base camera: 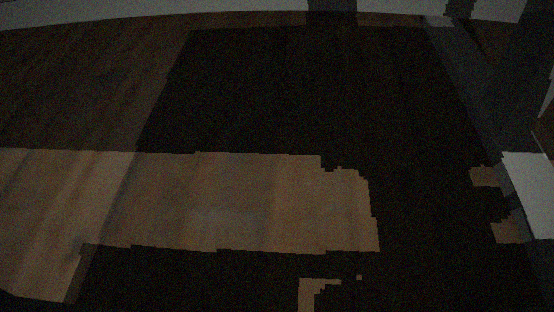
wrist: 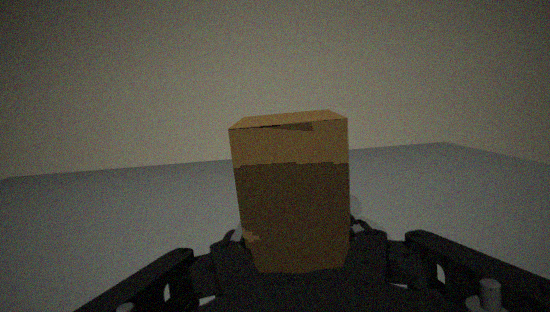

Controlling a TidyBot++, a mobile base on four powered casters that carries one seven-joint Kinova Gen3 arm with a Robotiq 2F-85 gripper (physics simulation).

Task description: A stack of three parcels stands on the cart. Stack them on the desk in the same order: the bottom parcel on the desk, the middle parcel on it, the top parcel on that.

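A plain brown cardboard parcel stands nearly upright between the fingers in the wrist view, its lower part in shadow. A narrow strip of its top face shows. My gripper is shut on this parcel, with one finger at each side of its lower part. The pale grey desk top spreads behind and on both sides of the parcel. The parcel's lower end is hidden by the gripper, so I cannot tell whether it touches the desk. The cart and any other parcel do not show in these views.
A beige wall rises beyond the desk's far edge. In the base view, wooden floor lies under broad dark shadows. A grey bar runs along the floor at the right, with a bright pale patch on its near part. A pale band crosses the far end.
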